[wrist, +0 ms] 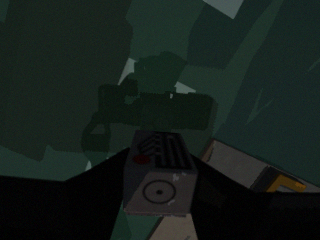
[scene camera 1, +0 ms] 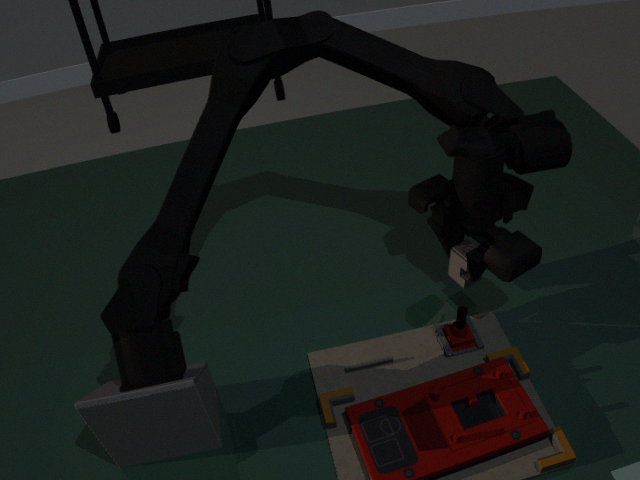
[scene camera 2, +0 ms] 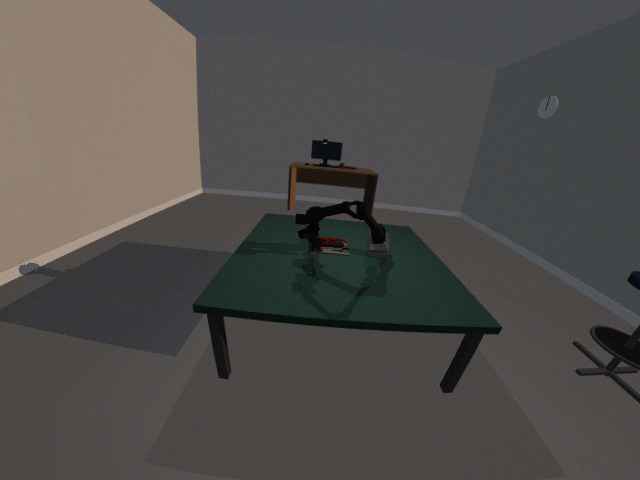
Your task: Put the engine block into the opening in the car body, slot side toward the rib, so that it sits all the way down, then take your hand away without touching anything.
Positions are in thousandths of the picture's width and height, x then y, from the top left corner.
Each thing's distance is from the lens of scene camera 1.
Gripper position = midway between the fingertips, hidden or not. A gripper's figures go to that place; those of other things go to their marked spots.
gripper (scene camera 1: 727, 566): 0.79 m
engine block (scene camera 1: 716, 564): 0.77 m
